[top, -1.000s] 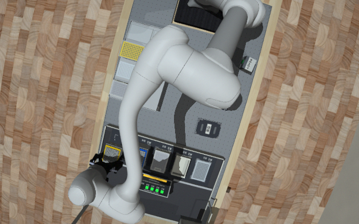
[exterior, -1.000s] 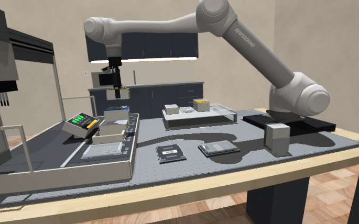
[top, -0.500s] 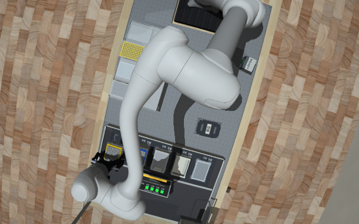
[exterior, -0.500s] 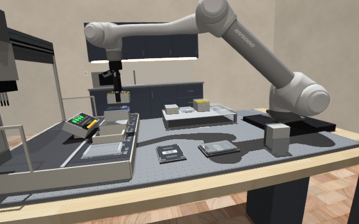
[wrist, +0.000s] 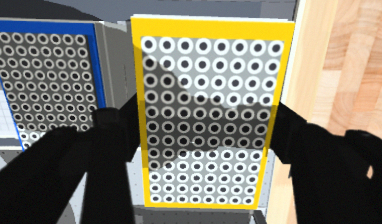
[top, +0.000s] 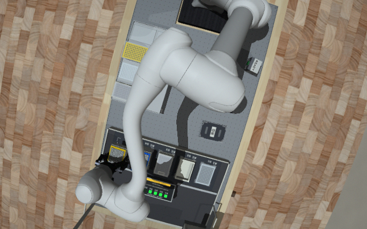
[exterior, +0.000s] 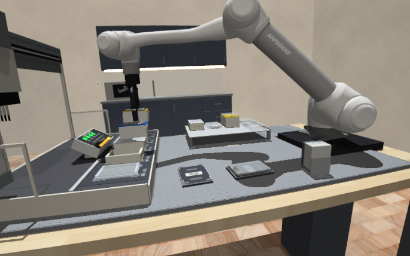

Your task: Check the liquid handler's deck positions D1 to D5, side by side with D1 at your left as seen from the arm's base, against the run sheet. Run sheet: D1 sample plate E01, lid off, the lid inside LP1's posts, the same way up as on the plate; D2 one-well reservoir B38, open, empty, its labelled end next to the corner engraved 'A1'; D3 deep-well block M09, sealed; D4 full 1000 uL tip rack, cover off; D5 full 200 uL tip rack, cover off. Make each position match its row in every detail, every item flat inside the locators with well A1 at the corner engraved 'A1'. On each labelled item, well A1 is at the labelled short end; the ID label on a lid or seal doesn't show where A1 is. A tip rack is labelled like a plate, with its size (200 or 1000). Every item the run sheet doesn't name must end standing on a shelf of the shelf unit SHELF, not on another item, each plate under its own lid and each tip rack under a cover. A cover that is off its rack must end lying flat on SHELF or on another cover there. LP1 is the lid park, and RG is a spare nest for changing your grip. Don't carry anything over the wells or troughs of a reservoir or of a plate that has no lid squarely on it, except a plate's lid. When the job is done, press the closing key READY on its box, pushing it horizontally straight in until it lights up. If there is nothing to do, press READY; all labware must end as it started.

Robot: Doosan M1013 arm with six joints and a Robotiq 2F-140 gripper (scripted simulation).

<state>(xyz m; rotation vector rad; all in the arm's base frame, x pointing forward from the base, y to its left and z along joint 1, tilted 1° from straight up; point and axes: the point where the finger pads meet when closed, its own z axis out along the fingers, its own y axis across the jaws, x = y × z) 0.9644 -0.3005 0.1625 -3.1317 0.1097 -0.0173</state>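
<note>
My hand is 12 cm to the right of the blue-framed tip rack and 5 cm above it. The rest, counted from my hand: cream reservoir: 37 cm to the left, 11 cm below, 3 cm ahead; yellow-framed tip rack: 1 cm behind, 1 cm above; shelf unit: 49 cm behind, 12 cm below, 4 cm to the left.
</note>
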